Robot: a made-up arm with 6 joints. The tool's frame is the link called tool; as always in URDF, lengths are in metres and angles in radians. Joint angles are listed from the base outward.
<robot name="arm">
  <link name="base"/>
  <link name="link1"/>
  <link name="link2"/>
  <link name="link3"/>
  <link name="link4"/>
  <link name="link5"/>
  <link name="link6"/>
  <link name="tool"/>
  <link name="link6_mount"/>
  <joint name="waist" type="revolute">
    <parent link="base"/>
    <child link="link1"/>
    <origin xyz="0 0 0.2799"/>
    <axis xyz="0 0 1"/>
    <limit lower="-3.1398" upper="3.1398"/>
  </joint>
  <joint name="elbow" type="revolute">
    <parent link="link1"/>
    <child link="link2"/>
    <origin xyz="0 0 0"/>
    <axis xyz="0 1 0"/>
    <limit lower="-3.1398" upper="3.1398"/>
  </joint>
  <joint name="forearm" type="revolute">
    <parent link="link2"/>
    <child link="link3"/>
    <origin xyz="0 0 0.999"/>
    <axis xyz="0 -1 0"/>
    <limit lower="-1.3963" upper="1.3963"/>
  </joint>
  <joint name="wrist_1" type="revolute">
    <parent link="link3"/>
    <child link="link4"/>
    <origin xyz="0 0 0"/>
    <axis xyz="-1 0 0"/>
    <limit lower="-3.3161" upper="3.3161"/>
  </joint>
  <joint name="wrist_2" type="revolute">
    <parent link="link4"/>
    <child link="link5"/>
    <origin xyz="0.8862 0 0"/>
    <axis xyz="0 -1 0"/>
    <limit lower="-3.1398" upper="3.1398"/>
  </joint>
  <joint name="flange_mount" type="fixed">
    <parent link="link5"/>
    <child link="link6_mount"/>
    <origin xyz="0 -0.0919 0"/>
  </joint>
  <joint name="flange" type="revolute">
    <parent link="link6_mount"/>
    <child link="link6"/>
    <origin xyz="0 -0.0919 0"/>
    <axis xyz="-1 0 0"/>
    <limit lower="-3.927" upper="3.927"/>
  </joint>
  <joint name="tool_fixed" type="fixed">
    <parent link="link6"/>
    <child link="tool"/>
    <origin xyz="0 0 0"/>
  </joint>
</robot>
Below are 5 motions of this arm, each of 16 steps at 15 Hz.
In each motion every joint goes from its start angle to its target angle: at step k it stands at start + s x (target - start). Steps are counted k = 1, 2, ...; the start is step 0. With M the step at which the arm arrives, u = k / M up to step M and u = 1 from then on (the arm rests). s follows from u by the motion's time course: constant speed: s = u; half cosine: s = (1 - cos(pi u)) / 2; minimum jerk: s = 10 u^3 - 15 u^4 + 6 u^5.
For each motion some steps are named. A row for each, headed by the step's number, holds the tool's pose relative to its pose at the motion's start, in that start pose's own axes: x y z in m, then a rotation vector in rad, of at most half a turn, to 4 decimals.
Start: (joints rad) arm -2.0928 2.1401 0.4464 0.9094 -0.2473 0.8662
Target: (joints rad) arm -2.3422 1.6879 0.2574 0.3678 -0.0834 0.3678
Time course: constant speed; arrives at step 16
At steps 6, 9, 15, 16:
6: -0.1591 -0.0453 -0.1666 0.4904 -0.0957 -0.0955
9: -0.2383 -0.0488 -0.2516 0.7347 -0.1500 -0.1420
15: -0.3940 -0.0197 -0.4176 1.2198 -0.2738 -0.2334
16: -0.4194 -0.0105 -0.4441 1.3000 -0.2966 -0.2485

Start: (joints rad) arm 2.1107 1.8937 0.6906 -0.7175 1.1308 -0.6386
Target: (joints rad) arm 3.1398 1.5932 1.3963 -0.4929 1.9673 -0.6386
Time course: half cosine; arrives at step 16
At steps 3, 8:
3: 0.0019 0.1243 -0.0772 0.0361 -0.0171 0.1654
8: -0.2824 0.7724 -0.4233 0.4123 -0.0943 0.8818

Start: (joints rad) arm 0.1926 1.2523 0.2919 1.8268 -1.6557 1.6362
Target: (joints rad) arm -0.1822 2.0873 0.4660 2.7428 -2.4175 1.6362
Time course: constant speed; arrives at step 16
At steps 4, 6, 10, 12, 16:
4: 0.0211 -0.2266 0.2465 -0.1421 0.1641 0.1850
6: 0.0211 -0.3199 0.3879 -0.1977 0.2529 0.2573
10: -0.0069 -0.4594 0.6953 -0.2714 0.4356 0.3609
12: -0.0370 -0.5039 0.8560 -0.2874 0.5254 0.3928
16: -0.1322 -0.5403 1.1764 -0.2741 0.6895 0.4205

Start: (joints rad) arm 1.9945 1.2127 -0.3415 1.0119 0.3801 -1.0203
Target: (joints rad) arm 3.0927 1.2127 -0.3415 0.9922 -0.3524 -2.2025
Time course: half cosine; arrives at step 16
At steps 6, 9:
6: 0.1106 0.3539 -0.0450 0.0423 0.1630 -0.1711
9: 0.1819 0.6622 -0.1939 0.0561 0.1856 -0.3770

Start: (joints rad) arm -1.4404 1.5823 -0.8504 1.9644 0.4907 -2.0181
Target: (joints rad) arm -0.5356 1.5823 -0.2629 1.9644 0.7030 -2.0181
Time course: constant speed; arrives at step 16
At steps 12, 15, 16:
12: 0.1784 0.4498 0.2130 -0.5840 -0.0784 -0.3904
15: 0.2854 0.5779 0.2096 -0.7515 -0.0574 -0.4694
16: 0.3272 0.6188 0.2022 -0.8084 -0.0463 -0.4940

